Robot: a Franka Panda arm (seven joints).
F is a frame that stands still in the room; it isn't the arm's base.
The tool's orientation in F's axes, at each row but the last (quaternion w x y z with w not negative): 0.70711 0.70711 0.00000 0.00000; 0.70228 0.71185 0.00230 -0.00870; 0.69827 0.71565 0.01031 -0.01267; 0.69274 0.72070 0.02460 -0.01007; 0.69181 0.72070 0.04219 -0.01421; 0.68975 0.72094 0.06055 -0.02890; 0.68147 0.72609 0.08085 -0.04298; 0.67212 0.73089 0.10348 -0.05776; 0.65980 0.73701 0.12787 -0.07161
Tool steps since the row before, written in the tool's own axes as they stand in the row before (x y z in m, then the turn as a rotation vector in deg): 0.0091 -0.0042 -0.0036 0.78 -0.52 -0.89; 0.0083 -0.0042 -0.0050 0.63 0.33 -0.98; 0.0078 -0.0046 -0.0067 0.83 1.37 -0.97; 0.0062 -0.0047 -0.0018 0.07 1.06 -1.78; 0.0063 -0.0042 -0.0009 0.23 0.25 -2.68; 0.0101 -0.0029 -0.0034 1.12 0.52 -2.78; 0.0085 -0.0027 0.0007 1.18 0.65 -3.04; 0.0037 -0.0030 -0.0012 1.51 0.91 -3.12; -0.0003 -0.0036 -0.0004 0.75 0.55 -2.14
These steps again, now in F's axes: 0.0091 0.0036 -0.0042 0.78 0.89 -0.52; 0.0083 0.0050 -0.0043 0.64 0.97 0.33; 0.0077 0.0068 -0.0047 0.88 0.93 1.37; 0.0059 0.0021 -0.0049 0.09 1.74 1.13; 0.0059 0.0013 -0.0046 0.15 2.68 0.34; 0.0095 0.0040 -0.0040 1.06 2.81 0.51; 0.0079 0.0000 -0.0042 1.13 3.06 0.64; 0.0028 0.0017 -0.0036 1.51 3.15 0.83; -0.0013 0.0007 -0.0033 0.74 2.14 0.57
